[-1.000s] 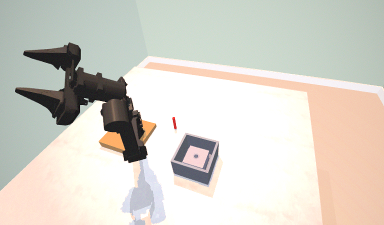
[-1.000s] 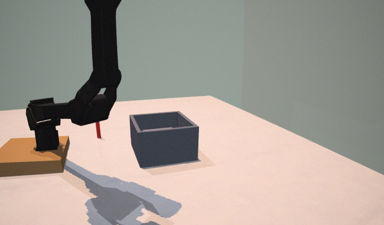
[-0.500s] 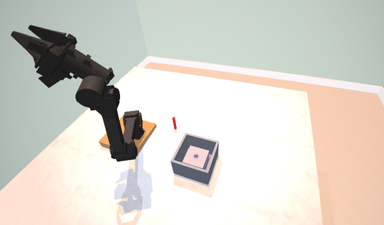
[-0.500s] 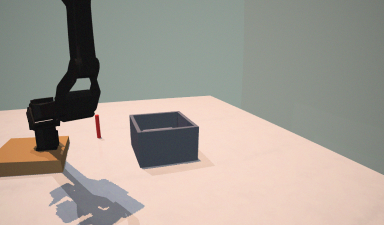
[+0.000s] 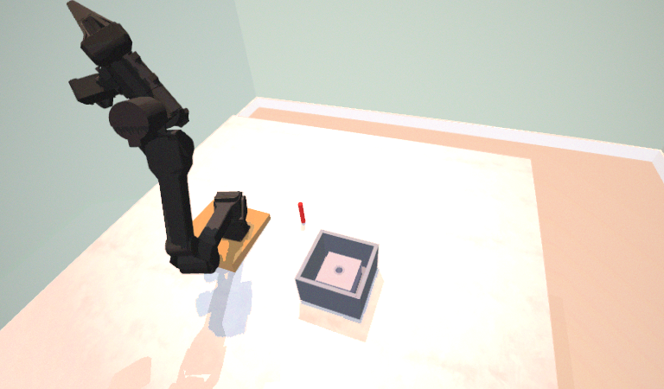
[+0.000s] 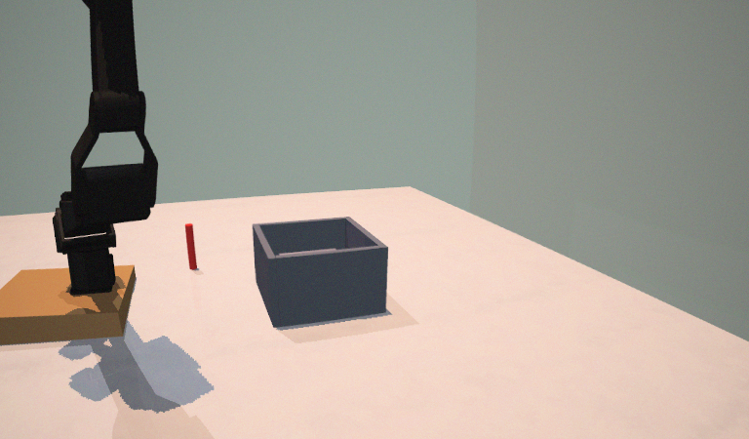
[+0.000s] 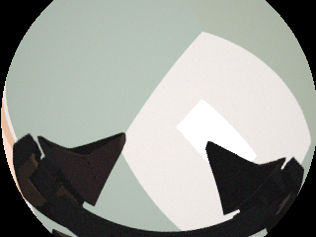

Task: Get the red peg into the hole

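Now: gripper tip 220 mm short of the red peg, 210 mm to the right of it and 620 mm above it. The rest, counted from my gripper tip: pale plate (380 mm ahead, 30 mm to the left, 620 mm below); grey box (380 mm ahead, 30 mm to the left, 640 mm below).
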